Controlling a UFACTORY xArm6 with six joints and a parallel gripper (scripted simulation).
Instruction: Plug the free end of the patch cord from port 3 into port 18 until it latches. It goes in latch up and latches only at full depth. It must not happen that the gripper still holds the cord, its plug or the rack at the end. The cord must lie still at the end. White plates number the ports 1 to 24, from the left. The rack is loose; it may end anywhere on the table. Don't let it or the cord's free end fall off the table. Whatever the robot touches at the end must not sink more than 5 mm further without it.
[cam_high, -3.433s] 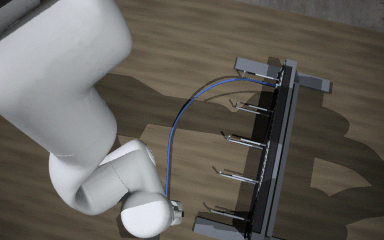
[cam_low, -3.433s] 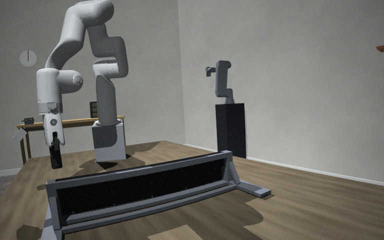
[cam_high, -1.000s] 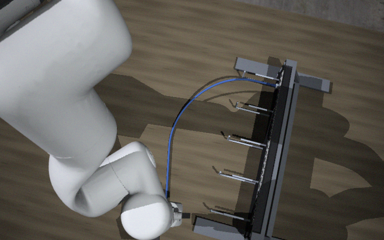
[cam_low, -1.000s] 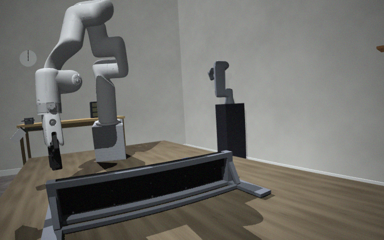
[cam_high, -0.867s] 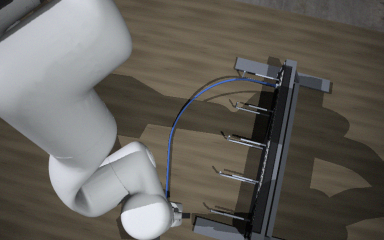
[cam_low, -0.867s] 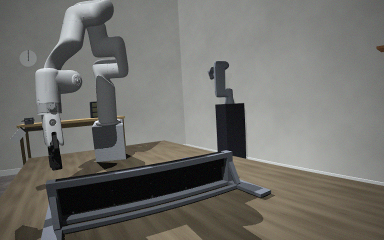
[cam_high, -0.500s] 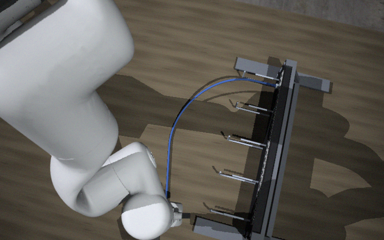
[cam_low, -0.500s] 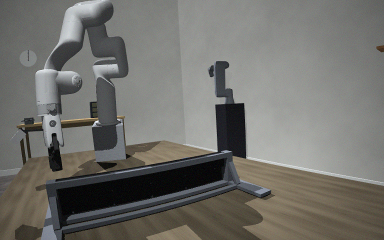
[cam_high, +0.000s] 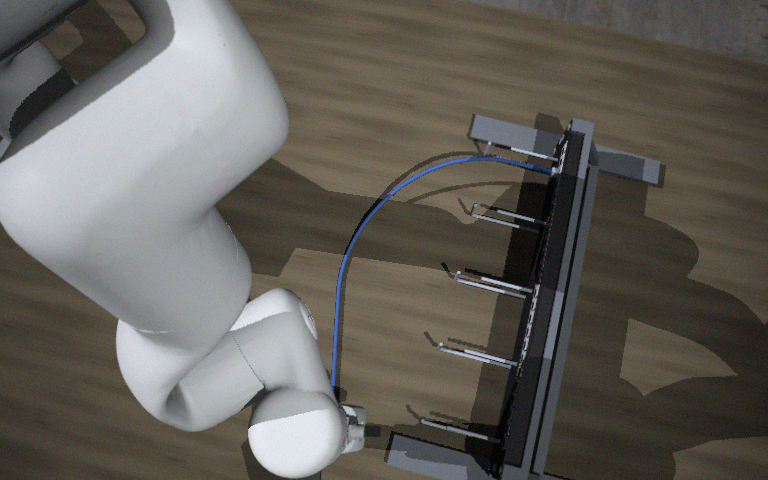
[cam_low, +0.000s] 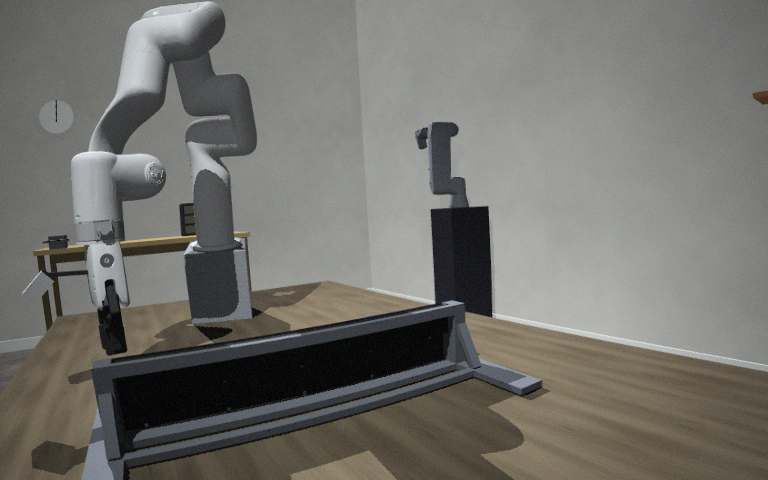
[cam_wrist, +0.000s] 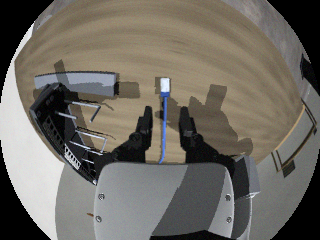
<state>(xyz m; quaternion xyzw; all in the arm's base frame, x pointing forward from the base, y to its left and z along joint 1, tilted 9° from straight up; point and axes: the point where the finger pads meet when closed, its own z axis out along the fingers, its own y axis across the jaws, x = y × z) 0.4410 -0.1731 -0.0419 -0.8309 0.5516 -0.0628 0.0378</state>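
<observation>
Right now my hand is 10 mm short of the plug, 20 mm to the left of it and 70 mm above it.
</observation>
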